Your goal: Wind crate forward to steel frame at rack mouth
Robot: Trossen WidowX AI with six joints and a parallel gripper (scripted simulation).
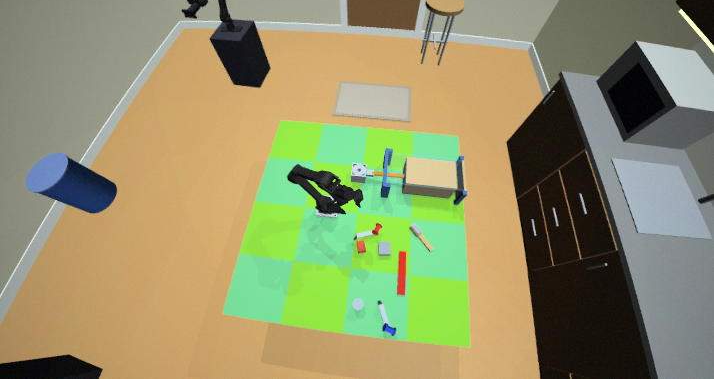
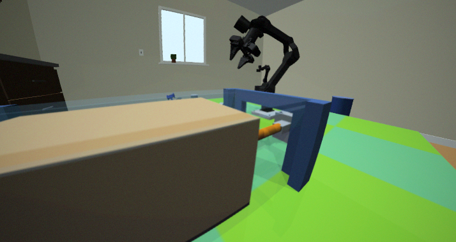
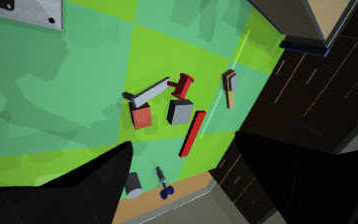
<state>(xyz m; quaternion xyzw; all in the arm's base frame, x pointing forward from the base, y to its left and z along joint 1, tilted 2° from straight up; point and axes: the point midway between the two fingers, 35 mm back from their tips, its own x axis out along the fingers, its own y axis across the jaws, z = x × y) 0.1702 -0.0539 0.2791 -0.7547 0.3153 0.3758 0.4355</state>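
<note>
The red-knobbed crank handle is 90 mm ahead of my gripper tip, 40 mm to the right of it and 230 mm below it. From my gripper tip the other things lie so: blue steel frame: 120 mm ahead, 340 mm to the left, 160 mm below; then grey block: 200 mm ahead, 100 mm to the right, 250 mm below; then red knob: 130 mm ahead, 10 mm to the right, 220 mm below.
</note>
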